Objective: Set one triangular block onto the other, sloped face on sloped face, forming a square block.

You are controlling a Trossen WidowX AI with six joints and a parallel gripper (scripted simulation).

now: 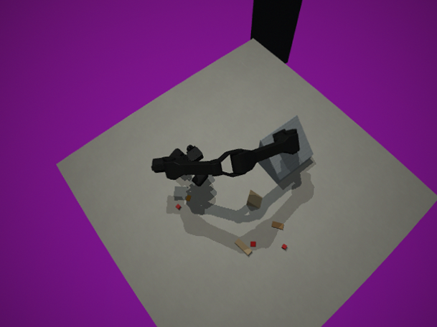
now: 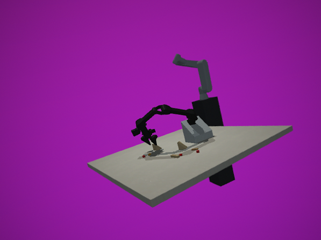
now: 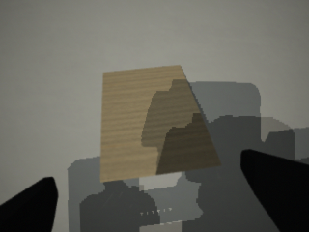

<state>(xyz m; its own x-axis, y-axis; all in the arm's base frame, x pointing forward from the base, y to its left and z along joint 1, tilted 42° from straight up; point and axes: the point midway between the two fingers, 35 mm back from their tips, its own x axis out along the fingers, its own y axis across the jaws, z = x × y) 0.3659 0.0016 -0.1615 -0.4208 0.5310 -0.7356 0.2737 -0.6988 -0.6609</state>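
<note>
My gripper tip is now 9 cm to the right of the orange cube, 8 cm short of it and 4 cm above it.
</note>
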